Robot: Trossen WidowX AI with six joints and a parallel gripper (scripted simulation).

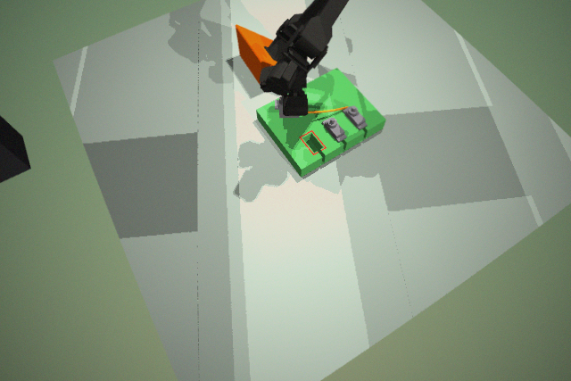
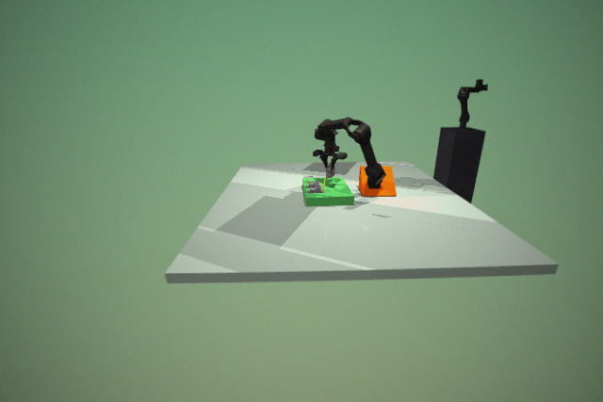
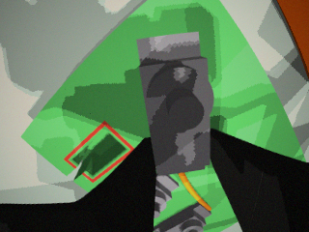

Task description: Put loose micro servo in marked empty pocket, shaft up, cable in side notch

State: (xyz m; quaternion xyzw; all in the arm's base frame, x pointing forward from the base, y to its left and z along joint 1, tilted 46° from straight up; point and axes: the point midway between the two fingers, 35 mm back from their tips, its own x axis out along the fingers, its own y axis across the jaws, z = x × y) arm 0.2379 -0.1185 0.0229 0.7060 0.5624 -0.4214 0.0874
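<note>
Right now the green deck is 10 cm below my gripper tip, 7 cm to the left of it and 2 cm behind it.
</note>
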